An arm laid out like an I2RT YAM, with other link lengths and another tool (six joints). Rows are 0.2 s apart.
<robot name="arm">
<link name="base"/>
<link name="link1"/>
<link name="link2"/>
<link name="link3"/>
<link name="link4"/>
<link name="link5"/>
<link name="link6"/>
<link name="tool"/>
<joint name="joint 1" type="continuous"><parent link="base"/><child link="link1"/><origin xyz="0 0 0.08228" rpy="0 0 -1.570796"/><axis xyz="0 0 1"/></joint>
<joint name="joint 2" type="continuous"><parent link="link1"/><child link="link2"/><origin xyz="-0.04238 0.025 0.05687" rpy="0 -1.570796 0"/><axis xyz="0 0 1"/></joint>
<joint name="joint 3" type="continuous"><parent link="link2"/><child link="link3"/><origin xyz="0 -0.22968 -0.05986" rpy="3.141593 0 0"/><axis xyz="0 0 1"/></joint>
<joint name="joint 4" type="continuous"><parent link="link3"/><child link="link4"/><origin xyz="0.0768 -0.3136 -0.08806" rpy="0 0 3.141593"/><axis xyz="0 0 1"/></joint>
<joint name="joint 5" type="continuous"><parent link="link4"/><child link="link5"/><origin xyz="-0.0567 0.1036 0.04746" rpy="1.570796 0 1.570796"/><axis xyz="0 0 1"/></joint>
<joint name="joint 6" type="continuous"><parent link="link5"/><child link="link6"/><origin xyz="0.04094 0 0.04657" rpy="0 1.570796 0"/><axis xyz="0 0 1"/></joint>
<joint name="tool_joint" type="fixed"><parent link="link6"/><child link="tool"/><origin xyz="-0.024 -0.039 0.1" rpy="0 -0.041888 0.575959"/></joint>
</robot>
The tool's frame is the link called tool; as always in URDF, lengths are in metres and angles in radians. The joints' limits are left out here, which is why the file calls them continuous.
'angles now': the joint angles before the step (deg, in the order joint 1, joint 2, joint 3, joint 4, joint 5, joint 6). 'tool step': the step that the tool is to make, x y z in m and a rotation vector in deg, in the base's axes. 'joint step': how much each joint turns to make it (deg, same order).
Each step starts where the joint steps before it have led.
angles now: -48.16, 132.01, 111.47, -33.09, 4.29, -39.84
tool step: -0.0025, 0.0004, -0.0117, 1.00, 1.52, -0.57
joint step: 0.00, 1.76, 1.16, -1.18, 0.71, 0.20
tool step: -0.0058, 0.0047, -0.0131, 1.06, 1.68, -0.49
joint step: 0.05, 0.44, -1.04, -0.45, 0.75, 0.15
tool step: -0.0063, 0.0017, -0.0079, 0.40, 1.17, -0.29
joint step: -0.19, -0.10, -1.23, 0.08, 0.57, -0.24
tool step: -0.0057, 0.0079, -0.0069, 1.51, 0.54, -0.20
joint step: -0.04, -0.85, -2.06, -0.33, -0.43, 0.45
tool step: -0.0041, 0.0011, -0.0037, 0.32, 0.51, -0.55
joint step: -0.16, -0.20, -0.80, -0.01, 0.34, 0.25
